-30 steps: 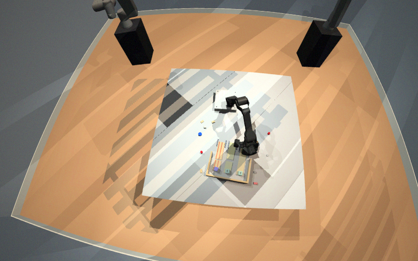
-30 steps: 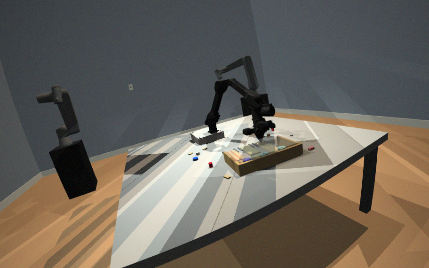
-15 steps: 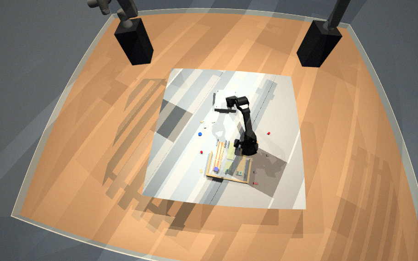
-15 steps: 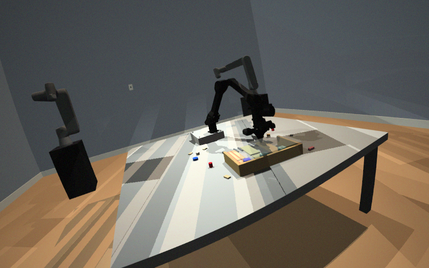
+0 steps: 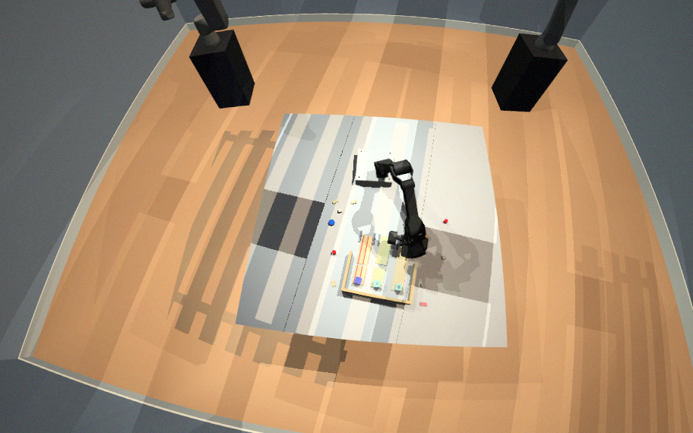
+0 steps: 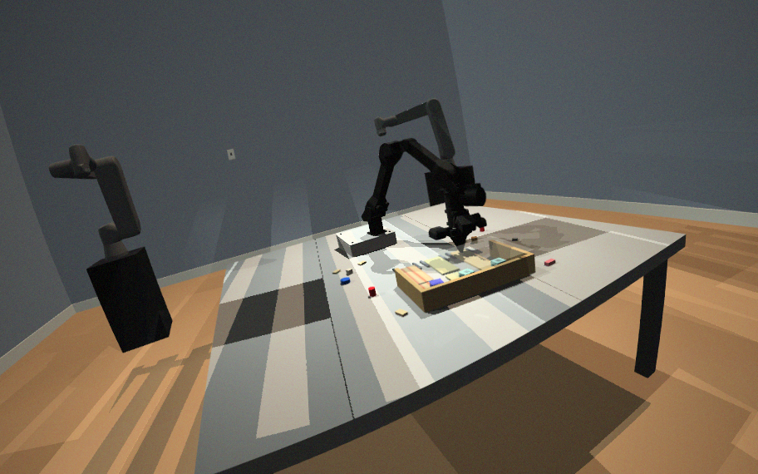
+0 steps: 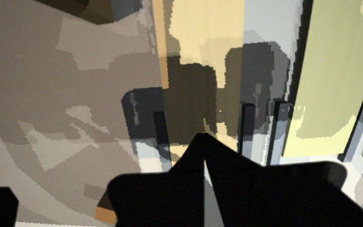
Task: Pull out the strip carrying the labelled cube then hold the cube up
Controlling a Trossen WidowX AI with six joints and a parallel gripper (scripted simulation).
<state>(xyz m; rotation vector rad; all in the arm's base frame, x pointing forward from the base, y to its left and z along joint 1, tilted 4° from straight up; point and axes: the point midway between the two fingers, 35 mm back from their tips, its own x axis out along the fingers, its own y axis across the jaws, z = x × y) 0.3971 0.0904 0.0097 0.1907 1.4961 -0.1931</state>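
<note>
Right now the tan strip is 10 cm ahead of my gripper tip and 3 cm to the right of it. The rest, counted from my gripper tip: tan block: 5 cm behind, 11 cm to the left; blue disc: 14 cm behind, 36 cm to the right.
</note>
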